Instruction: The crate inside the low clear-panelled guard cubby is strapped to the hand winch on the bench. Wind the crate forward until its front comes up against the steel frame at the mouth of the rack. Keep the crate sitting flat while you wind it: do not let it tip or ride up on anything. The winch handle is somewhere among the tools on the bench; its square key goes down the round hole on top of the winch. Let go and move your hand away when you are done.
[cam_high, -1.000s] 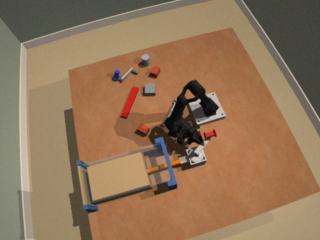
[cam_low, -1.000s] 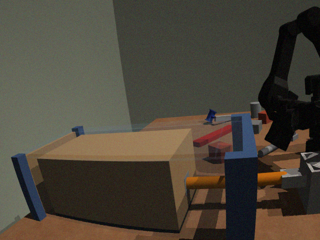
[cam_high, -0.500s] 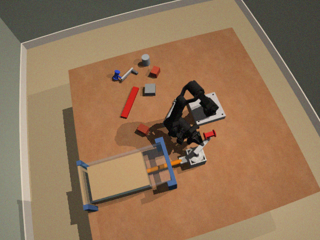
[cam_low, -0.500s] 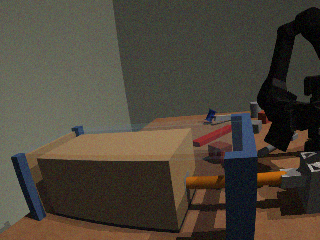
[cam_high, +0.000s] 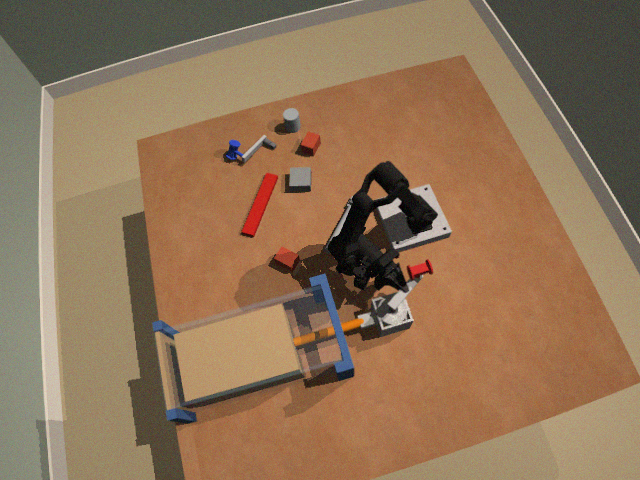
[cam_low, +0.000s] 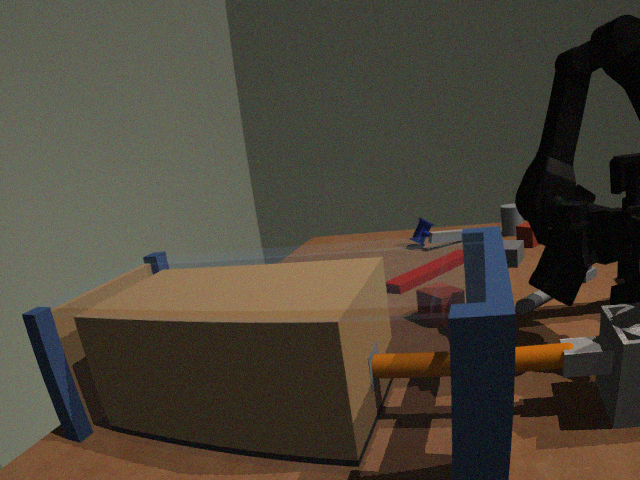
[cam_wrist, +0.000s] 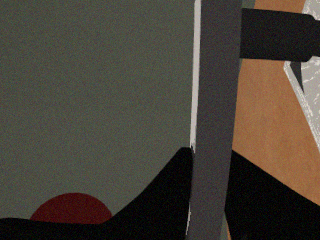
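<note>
My gripper tip is 4 cm past the red knob, 3 cm to the left of it and 4 cm below it. The rest, counted from my gripper tip: winch handle (1 cm behind, 1 cm to the right, 1 cm above); then grey winch (3 cm ahead, 1 cm to the left, 11 cm below); then blue frame (20 cm ahead, 2 cm to the left, 4 cm below).
</note>
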